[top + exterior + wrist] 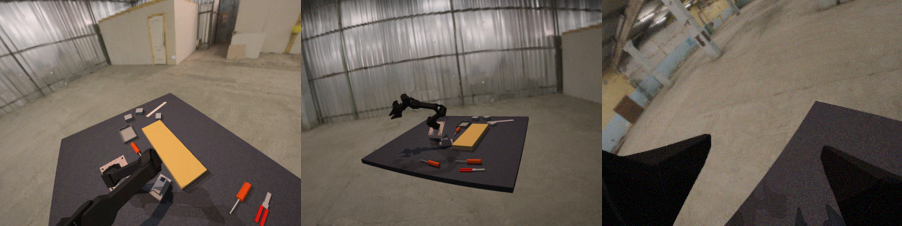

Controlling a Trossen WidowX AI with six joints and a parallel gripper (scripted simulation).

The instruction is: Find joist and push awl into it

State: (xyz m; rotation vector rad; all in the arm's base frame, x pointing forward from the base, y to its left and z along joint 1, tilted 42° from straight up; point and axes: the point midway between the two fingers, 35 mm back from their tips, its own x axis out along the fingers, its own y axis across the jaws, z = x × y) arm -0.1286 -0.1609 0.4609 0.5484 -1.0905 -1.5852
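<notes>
The grey stud finder is 330 mm ahead of my gripper tip, 300 mm to the left of it and 290 mm below it. Also, from my gripper tip: awl (320 mm ahead, 380 mm to the left, 330 mm below); grey tray (240 mm ahead, 780 mm to the left, 320 mm below); square light (340 mm ahead, 310 mm to the left, 280 mm below).
</notes>
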